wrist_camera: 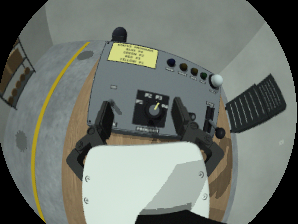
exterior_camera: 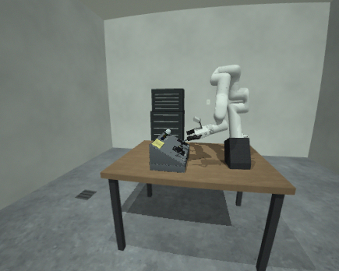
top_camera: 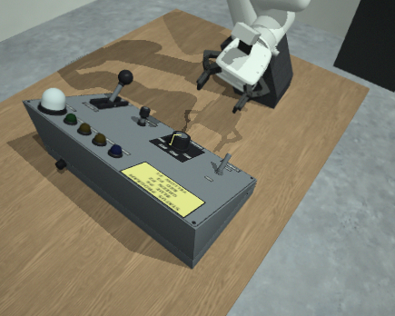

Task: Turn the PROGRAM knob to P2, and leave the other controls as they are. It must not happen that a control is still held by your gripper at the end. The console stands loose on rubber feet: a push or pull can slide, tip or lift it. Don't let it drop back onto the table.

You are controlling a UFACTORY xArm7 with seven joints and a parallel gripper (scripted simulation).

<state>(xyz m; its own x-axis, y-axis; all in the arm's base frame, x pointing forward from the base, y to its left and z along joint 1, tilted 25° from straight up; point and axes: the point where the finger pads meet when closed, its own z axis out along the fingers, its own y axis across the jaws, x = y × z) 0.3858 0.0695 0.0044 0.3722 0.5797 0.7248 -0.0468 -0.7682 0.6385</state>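
My hand is 3 cm short of the small slider knob, 18 cm to the left of it and 11 cm above it. The rest, counted from my hand: metal toggle switch: 7 cm ahead, 6 cm to the left, 12 cm below; then grey console: 8 cm ahead, 13 cm to the right, 14 cm below; then ball-topped lever: 1 cm behind, 29 cm to the right, 11 cm below.
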